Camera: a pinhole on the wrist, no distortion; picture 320 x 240 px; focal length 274.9 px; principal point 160.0 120.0 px. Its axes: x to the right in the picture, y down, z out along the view. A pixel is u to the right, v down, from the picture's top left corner.
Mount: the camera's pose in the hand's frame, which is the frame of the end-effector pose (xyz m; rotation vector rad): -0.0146 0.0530 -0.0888 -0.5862 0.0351 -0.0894
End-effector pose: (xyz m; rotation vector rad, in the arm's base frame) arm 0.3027 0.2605 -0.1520 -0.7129 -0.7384 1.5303
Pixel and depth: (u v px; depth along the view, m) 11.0 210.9 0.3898
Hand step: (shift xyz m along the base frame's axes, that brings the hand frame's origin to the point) -0.3546 -0.2257 -0.2088
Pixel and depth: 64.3 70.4 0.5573
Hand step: -0.5067 -0.2225 0.0318
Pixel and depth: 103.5 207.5 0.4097
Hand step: -0.3765 -0.0991 -0.2028
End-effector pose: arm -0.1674 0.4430 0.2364 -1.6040 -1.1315 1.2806
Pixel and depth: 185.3 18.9 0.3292
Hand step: -0.2224 -0.0045 -0.1786
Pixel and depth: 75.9 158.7 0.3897
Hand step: -0.1574 -0.1908 -0.3129
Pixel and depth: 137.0 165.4 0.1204
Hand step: 0.0212 -0.0567 -0.1237
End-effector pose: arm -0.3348 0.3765 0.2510 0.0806 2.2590 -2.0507
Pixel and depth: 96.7 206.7 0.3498
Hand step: 0.1043 -0.1062 -0.3482
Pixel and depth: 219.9 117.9 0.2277
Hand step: -0.0275 -0.0851 -0.1851
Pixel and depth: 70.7 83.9 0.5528
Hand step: 0.2094 -0.3768 -0.3334
